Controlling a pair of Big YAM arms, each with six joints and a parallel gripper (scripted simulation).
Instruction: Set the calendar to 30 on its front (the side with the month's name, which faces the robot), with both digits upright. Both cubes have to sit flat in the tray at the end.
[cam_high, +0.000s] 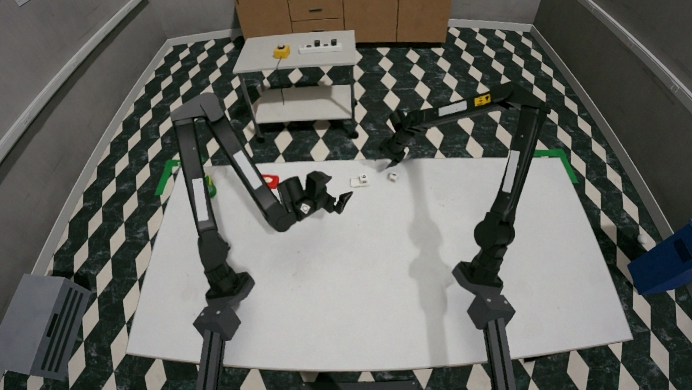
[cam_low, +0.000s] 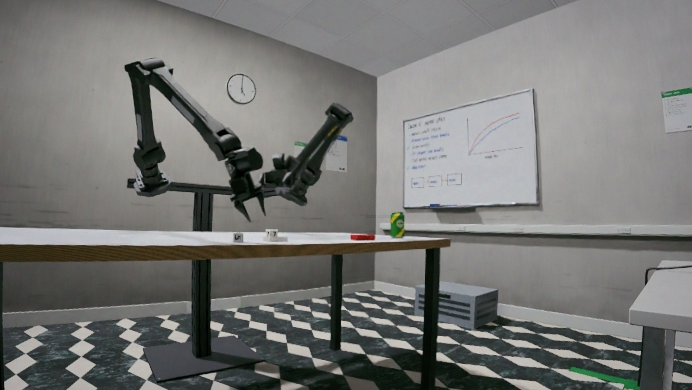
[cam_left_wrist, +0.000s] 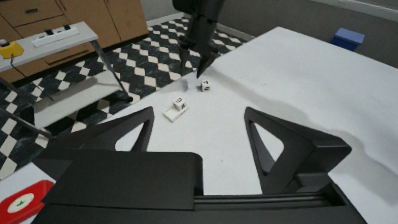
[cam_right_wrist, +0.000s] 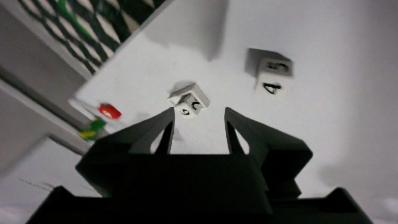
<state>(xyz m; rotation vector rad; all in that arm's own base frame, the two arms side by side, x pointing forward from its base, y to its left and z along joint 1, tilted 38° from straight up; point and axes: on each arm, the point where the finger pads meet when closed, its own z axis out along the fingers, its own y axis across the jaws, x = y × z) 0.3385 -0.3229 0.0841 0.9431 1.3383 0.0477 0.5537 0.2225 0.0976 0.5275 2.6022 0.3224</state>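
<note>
The flat white tray lies 3 cm behind my right hand, 9 cm to the left of it and 7 cm below it. The rest, counted from my right hand: flat red object (1 cm ahead, 47 cm to the left, 7 cm below).
</note>
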